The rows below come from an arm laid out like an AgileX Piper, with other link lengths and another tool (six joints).
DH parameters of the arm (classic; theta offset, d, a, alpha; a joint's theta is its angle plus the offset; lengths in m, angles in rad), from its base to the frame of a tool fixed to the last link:
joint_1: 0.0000 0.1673 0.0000 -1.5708
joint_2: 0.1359 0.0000 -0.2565 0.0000
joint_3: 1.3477 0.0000 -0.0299 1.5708
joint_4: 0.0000 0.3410 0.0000 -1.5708
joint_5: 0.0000 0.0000 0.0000 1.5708
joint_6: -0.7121 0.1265 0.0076 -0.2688
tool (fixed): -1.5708 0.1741 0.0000 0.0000
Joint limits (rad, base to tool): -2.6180..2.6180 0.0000..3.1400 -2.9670..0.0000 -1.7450..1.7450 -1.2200..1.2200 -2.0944..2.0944
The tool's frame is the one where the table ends.
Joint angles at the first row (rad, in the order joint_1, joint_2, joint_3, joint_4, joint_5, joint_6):
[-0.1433, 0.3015, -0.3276, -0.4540, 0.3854, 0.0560]
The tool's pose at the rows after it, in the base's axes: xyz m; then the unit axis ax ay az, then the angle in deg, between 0 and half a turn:
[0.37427 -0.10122 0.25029 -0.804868 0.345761 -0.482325 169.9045]
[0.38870 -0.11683 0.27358 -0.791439 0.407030 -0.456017 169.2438]
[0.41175 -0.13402 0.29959 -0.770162 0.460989 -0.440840 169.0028]
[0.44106 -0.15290 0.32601 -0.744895 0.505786 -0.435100 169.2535]
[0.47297 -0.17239 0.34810 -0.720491 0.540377 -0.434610 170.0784]
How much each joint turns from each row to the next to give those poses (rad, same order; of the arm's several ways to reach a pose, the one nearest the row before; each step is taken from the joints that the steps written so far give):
[-0.0030, 0.1636, -0.1762, -0.0198, 0.1176, 0.1032]
[-0.0016, 0.1807, -0.1937, -0.0343, 0.1040, 0.1213]
[-0.0002, 0.1858, -0.2020, -0.0430, 0.0871, 0.1177]
[0.0000, 0.1867, -0.2097, -0.0460, 0.0765, 0.1019]
[0.0000, 0.1818, -0.2087, -0.0444, 0.0688, 0.0769]

